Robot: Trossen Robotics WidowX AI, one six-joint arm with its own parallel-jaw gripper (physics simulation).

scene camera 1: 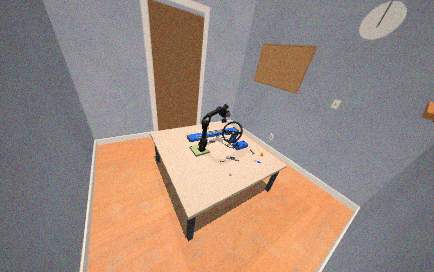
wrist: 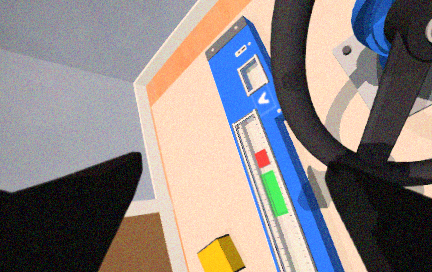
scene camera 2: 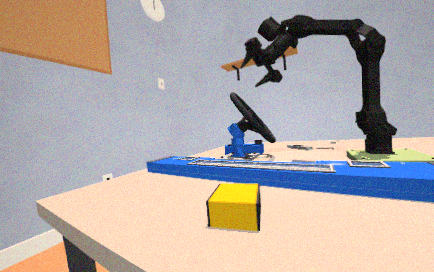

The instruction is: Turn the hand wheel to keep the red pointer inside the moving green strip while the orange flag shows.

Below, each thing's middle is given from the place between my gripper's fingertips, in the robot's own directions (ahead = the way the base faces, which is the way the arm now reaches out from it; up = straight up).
Labels:
I see the black hand wheel (scene camera 2: 250, 121) 4 cm ahead of my hand, 14 cm to the right of it and 14 cm below it. Also, from my hand: yellow block (scene camera 2: 234, 206) (7 cm behind, 36 cm to the left, 31 cm below).

